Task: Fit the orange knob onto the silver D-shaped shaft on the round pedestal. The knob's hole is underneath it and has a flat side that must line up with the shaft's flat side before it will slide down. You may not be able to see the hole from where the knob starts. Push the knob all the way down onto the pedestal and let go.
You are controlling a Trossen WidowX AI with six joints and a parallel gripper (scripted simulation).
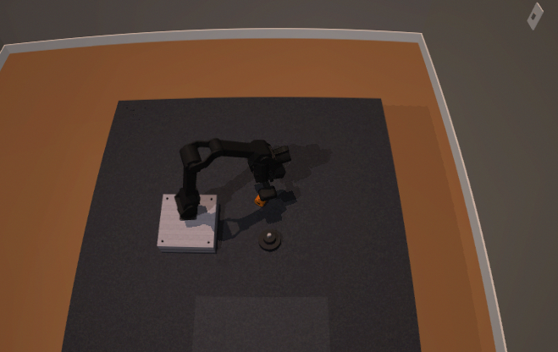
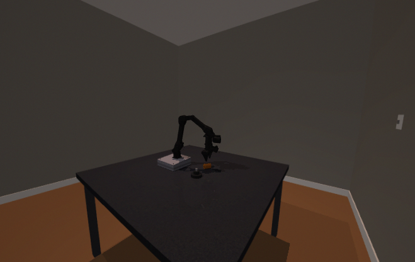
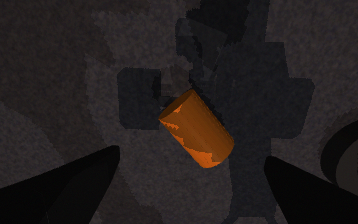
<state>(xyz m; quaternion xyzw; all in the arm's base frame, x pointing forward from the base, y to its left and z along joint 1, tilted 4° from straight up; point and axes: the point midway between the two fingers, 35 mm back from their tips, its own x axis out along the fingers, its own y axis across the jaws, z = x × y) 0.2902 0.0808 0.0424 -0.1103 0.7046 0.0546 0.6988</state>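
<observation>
My gripper tip is now 10 mm short of the orange knob and 50 mm above it. Also, from my gripper tip: round pedestal with shaft (10 mm ahead, 190 mm to the right, 40 mm below).
</observation>
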